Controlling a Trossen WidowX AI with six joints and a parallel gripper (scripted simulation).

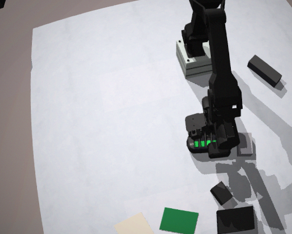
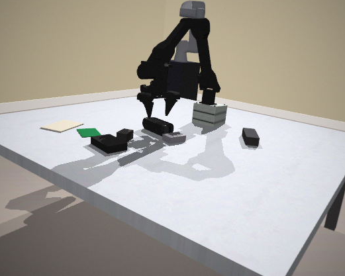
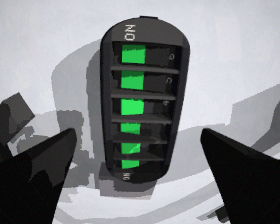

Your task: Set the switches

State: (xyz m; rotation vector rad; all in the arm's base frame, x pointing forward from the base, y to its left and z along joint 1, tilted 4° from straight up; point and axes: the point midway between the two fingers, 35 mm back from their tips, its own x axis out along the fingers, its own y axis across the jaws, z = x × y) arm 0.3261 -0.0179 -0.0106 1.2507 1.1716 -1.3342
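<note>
Now: the grey block 12 cm to the left of my gripper tip, 5 cm below it and 3 cm ahead of it. Round my gripper tip: green card 23 cm ahead, 14 cm to the right, 6 cm below; then dark flat box 27 cm ahead, 5 cm below, 3 cm to the left; then small dark cube 17 cm ahead, 5 cm below.
</note>
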